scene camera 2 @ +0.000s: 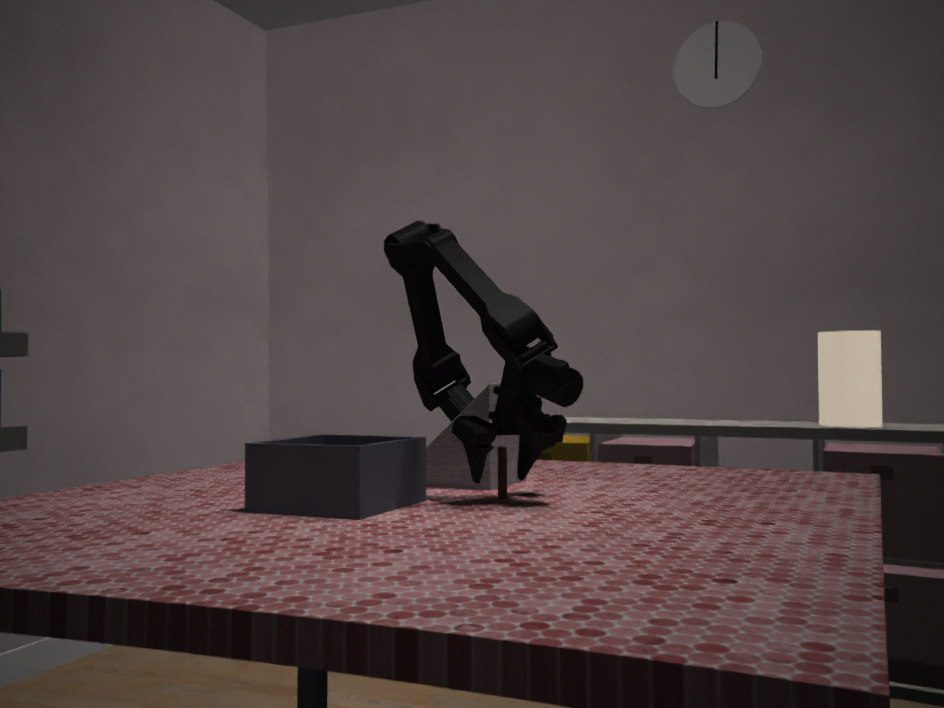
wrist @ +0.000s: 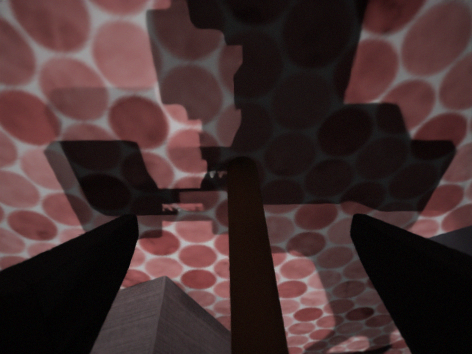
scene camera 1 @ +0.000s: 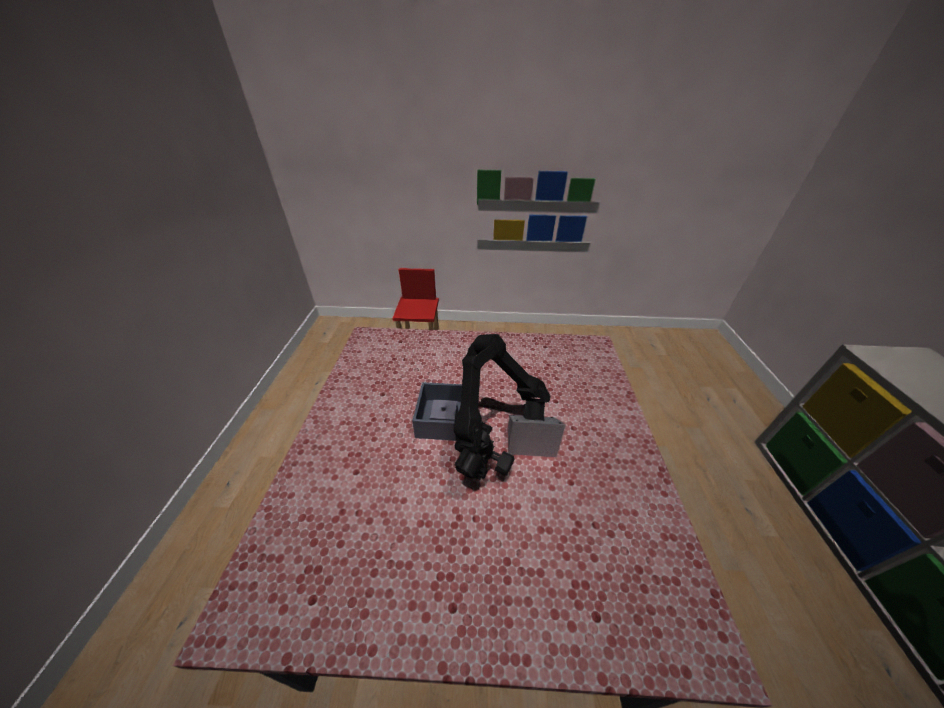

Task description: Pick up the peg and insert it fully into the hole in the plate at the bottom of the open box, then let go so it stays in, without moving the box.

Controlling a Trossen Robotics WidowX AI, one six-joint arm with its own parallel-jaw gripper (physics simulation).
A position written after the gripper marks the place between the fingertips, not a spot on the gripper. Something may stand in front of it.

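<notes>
A grey box (scene camera 2: 355, 477) stands in the robot's scene, visible in scene camera 1 (scene camera 1: 424, 428) too. The gripper (scene camera 2: 498, 481) is in sight with it, and the wrist view (wrist: 245, 224) shows the gripper as well.
</notes>
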